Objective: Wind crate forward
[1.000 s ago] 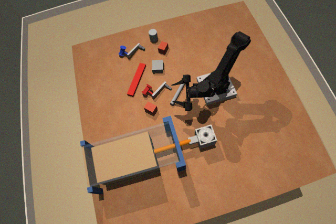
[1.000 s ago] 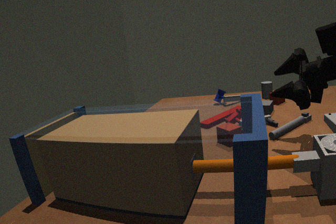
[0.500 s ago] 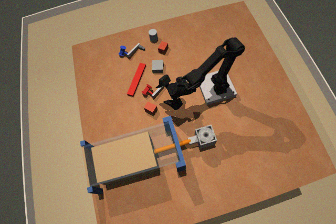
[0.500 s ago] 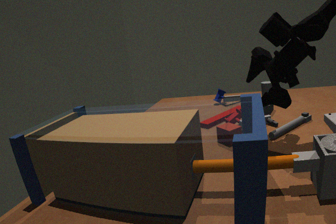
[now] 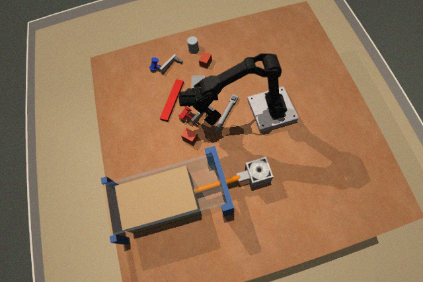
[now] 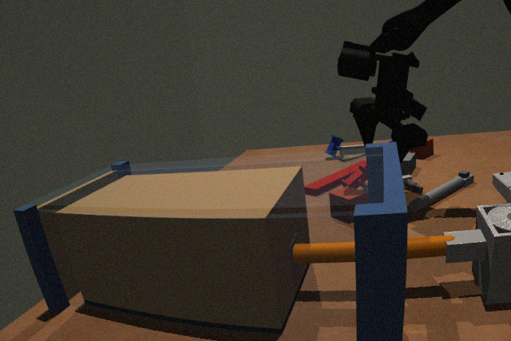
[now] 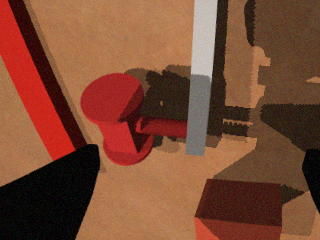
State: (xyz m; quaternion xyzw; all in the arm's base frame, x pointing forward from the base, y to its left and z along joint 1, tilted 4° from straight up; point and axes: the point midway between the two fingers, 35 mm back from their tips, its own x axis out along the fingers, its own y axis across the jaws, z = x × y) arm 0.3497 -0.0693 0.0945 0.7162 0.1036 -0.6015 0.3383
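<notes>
Right now my gripper tip is 30 mm to the left of the winch handle and 60 mm above it. The rest, counted from my gripper tip: red knob: 50 mm ahead, 30 mm to the right, 50 mm below; then long red bar: 100 mm ahead, 140 mm to the right, 70 mm below; then grey block: 50 mm behind, 190 mm to the right, 60 mm below.
</notes>
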